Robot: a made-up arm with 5 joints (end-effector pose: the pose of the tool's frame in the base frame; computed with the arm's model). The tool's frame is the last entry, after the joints. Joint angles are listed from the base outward.
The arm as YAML. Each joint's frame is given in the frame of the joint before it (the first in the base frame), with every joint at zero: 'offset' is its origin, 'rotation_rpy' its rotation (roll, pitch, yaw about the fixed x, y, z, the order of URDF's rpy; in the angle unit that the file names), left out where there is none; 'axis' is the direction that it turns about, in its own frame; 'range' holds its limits. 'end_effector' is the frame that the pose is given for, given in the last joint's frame.
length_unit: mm
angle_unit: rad
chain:
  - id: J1
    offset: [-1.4, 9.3, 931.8]
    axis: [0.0, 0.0, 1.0]
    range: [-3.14, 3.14]
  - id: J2
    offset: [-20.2, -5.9, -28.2]
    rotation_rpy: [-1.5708, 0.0, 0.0]
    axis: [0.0, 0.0, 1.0]
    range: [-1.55, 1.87]
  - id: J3
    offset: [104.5, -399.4, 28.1]
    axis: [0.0, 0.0, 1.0]
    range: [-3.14, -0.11]
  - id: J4
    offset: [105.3, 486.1, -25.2]
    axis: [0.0, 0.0, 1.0]
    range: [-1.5, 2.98]
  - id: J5
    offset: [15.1, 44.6, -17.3]
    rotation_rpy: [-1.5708, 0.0, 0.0]
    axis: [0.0, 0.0, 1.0]
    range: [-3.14, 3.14]
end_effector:
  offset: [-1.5, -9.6, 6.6]
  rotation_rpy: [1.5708, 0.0, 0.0]
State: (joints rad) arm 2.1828 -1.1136 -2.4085 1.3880 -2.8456
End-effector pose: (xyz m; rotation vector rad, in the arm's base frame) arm 0.3533 -0.4440 1.6249 -0.1827 1.9193 0.9407
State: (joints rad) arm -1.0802 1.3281 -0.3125 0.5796 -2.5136
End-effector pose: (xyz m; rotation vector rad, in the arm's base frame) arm -0.0347 0.0101 0.5430 0.2531 -0.9172 0.4419
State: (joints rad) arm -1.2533 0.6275 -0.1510 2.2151 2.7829
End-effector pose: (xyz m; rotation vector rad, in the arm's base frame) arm 0.0117 -0.1225 0.7228 0.9700 -1.5168 -0.8421
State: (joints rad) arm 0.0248 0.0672 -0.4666 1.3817 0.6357
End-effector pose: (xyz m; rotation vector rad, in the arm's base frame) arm 0.3640 0.0067 0.8435 -1.7097 1.2236 0.3113
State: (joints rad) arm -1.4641 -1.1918 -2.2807 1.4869 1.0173
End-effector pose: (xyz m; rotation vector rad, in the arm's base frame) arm -0.0762 0.5769 1.6152 0.8025 0.6637 2.9513
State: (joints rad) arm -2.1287 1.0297 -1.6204 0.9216 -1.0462
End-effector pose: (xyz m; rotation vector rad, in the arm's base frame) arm -0.3985 -0.5954 0.6243 -1.0663 0.7918 -0.8003
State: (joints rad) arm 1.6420 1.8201 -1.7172 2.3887 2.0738
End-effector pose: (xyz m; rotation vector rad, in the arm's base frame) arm -0.0024 0.3557 0.2355 2.1615 0.3540 0.5963
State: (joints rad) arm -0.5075 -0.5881 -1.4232 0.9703 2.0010
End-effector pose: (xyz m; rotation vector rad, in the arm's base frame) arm 0.2466 -0.1548 1.5916 0.1195 0.8107 -2.0987
